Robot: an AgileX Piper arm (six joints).
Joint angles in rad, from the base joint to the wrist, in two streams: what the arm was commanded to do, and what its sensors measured. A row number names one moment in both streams.
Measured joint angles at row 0:
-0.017, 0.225, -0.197, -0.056, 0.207, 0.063
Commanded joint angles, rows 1 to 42:
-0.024, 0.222, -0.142, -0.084, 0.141, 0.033
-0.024, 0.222, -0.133, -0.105, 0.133, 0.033
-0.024, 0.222, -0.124, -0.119, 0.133, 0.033
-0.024, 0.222, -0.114, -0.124, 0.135, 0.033
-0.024, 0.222, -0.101, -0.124, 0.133, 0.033
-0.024, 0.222, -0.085, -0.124, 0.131, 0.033
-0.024, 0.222, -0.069, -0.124, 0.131, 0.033
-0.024, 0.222, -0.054, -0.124, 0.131, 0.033
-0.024, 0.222, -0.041, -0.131, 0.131, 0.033
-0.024, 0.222, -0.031, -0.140, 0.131, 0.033
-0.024, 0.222, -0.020, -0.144, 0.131, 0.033
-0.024, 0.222, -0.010, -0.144, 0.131, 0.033
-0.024, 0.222, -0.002, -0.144, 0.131, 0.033
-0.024, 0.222, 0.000, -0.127, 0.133, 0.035
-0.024, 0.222, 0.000, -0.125, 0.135, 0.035
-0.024, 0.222, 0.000, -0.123, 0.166, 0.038
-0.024, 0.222, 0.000, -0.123, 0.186, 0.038
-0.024, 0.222, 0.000, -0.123, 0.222, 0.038
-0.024, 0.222, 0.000, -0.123, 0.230, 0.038
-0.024, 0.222, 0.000, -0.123, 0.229, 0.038
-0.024, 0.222, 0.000, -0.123, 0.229, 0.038
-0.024, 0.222, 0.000, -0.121, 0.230, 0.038
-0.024, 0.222, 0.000, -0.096, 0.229, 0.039
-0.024, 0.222, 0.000, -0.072, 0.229, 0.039
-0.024, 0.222, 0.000, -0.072, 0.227, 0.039
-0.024, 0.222, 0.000, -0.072, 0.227, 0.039
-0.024, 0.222, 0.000, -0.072, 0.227, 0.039
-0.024, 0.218, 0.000, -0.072, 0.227, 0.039
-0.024, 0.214, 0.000, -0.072, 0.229, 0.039
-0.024, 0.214, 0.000, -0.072, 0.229, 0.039
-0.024, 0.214, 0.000, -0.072, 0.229, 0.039
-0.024, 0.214, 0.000, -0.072, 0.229, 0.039
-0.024, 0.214, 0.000, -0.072, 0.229, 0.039
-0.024, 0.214, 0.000, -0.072, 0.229, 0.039
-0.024, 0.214, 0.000, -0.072, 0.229, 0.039
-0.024, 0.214, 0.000, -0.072, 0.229, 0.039
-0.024, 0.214, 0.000, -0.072, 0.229, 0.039
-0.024, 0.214, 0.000, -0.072, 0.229, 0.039
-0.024, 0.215, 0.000, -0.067, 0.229, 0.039
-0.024, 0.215, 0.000, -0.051, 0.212, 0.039
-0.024, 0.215, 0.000, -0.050, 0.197, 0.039
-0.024, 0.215, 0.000, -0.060, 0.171, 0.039
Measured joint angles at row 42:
-0.017, 0.219, -0.002, -0.060, 0.225, 0.043
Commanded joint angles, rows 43 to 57:
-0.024, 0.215, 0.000, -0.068, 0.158, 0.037
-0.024, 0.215, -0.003, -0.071, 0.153, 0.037
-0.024, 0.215, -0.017, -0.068, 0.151, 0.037
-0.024, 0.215, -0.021, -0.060, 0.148, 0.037
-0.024, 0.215, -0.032, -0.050, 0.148, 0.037
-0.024, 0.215, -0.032, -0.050, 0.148, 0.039
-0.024, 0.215, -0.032, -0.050, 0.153, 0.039
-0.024, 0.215, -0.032, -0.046, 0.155, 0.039
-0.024, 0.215, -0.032, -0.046, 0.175, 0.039
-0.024, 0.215, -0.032, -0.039, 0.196, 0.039
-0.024, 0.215, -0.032, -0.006, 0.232, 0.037
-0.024, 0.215, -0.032, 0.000, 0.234, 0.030
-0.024, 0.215, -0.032, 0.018, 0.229, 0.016
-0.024, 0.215, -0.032, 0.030, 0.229, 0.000
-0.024, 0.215, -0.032, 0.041, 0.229, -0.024
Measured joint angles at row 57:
-0.017, 0.219, -0.024, 0.000, 0.225, 0.034
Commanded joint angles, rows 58 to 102:
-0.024, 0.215, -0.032, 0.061, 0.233, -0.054
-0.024, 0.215, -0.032, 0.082, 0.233, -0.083
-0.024, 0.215, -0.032, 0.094, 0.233, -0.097
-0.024, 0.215, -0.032, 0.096, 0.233, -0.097
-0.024, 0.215, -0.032, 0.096, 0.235, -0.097
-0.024, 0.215, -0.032, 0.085, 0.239, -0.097
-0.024, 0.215, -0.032, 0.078, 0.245, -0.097
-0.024, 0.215, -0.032, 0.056, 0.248, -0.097
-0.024, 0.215, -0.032, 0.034, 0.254, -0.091
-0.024, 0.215, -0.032, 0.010, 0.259, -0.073
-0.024, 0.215, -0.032, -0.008, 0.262, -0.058
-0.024, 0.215, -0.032, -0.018, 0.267, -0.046
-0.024, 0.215, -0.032, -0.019, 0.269, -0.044
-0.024, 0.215, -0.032, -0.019, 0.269, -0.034
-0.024, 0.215, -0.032, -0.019, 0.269, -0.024
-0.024, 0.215, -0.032, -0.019, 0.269, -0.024
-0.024, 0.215, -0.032, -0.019, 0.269, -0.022
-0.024, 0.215, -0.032, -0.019, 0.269, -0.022
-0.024, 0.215, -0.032, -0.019, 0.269, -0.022
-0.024, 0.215, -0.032, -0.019, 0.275, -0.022
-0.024, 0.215, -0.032, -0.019, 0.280, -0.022
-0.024, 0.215, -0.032, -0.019, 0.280, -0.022
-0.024, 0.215, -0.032, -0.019, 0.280, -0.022
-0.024, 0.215, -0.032, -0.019, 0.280, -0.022
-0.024, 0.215, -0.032, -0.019, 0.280, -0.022
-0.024, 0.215, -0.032, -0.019, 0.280, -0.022
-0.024, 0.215, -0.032, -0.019, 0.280, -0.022
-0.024, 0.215, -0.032, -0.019, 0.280, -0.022
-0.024, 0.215, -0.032, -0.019, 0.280, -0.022
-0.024, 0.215, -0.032, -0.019, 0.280, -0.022
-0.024, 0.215, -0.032, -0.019, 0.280, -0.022
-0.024, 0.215, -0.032, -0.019, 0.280, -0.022
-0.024, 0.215, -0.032, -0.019, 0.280, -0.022
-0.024, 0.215, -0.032, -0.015, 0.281, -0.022
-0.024, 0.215, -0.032, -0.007, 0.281, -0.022
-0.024, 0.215, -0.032, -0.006, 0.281, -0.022
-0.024, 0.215, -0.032, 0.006, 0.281, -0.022
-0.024, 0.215, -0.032, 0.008, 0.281, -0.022
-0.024, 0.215, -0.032, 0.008, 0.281, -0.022
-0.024, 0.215, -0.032, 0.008, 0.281, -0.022
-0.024, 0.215, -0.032, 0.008, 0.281, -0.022
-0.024, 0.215, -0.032, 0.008, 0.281, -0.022
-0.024, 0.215, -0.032, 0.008, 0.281, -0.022
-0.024, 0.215, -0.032, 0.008, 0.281, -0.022
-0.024, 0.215, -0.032, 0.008, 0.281, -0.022
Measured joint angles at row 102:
-0.017, 0.219, -0.024, 0.000, 0.276, -0.024
